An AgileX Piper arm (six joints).
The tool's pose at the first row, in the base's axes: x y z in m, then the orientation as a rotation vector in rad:
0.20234 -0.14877 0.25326 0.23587 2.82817 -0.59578
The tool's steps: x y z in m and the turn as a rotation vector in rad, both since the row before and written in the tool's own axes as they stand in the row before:
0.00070 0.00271 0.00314 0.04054 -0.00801 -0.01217
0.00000 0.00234 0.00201 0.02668 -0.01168 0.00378
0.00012 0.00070 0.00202 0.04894 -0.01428 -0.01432
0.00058 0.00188 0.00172 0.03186 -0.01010 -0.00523
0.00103 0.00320 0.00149 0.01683 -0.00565 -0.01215
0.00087 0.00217 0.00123 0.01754 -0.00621 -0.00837
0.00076 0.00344 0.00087 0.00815 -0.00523 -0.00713
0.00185 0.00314 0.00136 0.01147 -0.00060 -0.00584
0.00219 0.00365 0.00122 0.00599 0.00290 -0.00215
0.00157 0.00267 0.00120 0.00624 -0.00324 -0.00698
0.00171 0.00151 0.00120 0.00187 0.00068 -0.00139
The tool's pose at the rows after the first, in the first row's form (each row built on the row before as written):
0.20286 -0.14755 0.24927 0.22324 2.81390 -0.65569
0.20373 -0.14638 0.24655 0.22878 2.79434 -0.69180
0.20418 -0.14672 0.24448 0.21239 2.77042 -0.76282
0.20438 -0.14597 0.24198 0.20692 2.75192 -0.80755
0.20438 -0.14405 0.23884 0.19111 2.74454 -0.83340
0.20425 -0.14291 0.23646 0.18029 2.73491 -0.85907
0.20439 -0.14057 0.23369 0.16976 2.72920 -0.87149
0.20352 -0.13876 0.23036 0.16386 2.72596 -0.88879
0.20238 -0.13649 0.22673 0.16356 2.72690 -0.89808
0.20163 -0.13503 0.22384 0.15376 2.72360 -0.90805
0.20053 -0.13452 0.22157 0.15259 2.72389 -0.91111

